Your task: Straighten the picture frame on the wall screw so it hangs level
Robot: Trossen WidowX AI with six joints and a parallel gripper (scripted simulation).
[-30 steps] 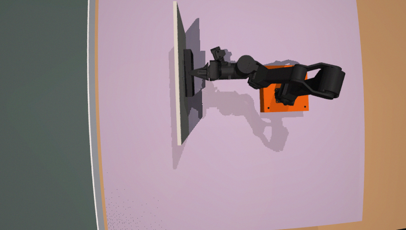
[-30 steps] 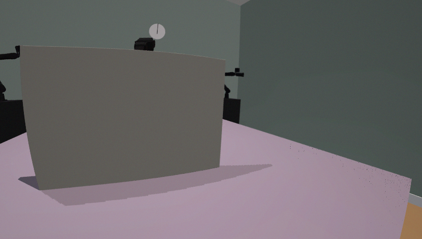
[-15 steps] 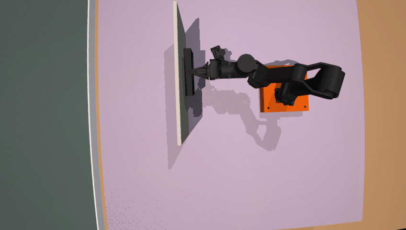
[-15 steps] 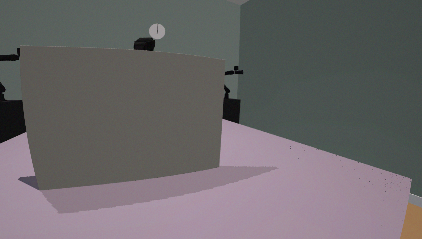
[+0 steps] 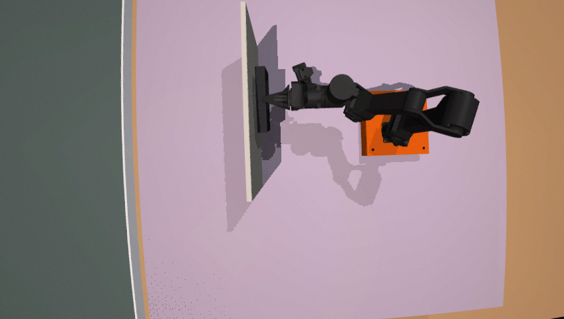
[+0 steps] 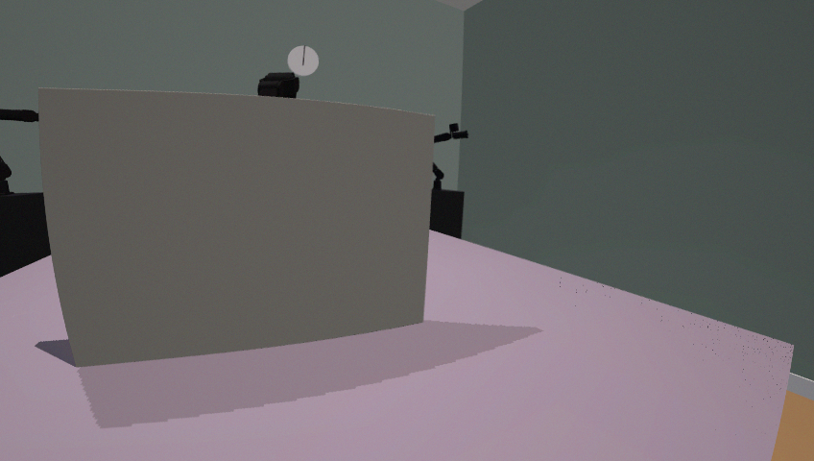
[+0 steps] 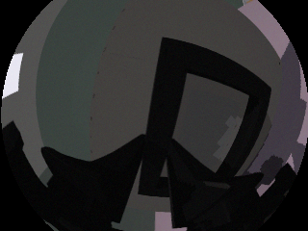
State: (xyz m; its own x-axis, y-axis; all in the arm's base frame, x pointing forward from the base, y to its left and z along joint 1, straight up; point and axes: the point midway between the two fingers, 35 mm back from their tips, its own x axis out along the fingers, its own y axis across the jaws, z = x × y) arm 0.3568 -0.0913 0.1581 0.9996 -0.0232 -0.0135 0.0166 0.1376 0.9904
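Now: the picture frame 1 cm ahead of my gripper tip, 1 cm to the right of it and 5 cm below it. The rest, counted from my gripper tip: wall panel (2 cm ahead, 1 cm to the left, 7 cm below).
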